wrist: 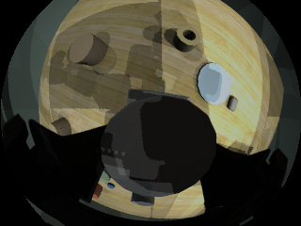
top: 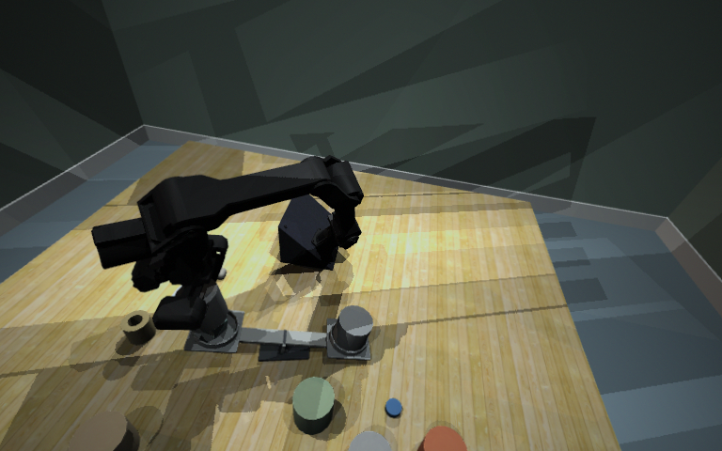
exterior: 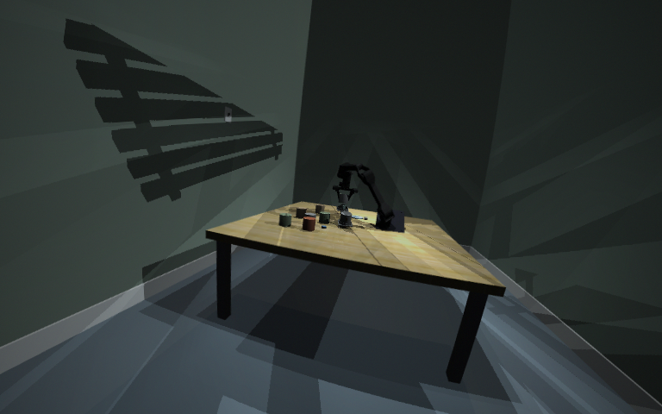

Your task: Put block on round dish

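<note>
My gripper tip is now 10 mm to the right of the teal block and 50 mm above it. From my gripper tip the other things lie so: blue disc (20 mm ahead, 370 mm to the left, 130 mm below); then pale round dish (100 mm behind, 110 mm to the right, 130 mm below); then tan ring (10 mm ahead, 160 mm to the right, 110 mm below).
</note>
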